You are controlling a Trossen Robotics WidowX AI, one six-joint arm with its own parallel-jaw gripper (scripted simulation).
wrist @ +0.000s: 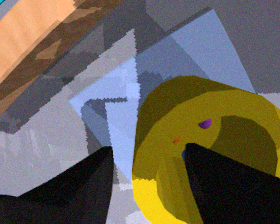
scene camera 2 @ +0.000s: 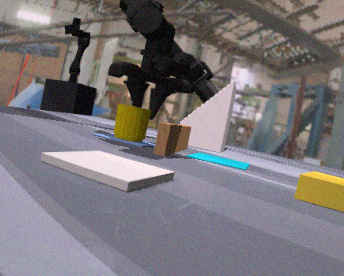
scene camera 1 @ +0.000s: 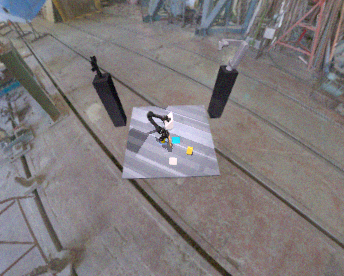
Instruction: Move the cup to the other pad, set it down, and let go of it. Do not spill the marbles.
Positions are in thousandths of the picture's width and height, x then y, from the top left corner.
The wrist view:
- my gripper: 534, 690
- yellow cup: 627, 484
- pale blue pad: 391, 480
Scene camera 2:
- my gripper: 417, 429
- yellow cup: 382, 451
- flat white slab: 353, 629
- brown block: 499, 502
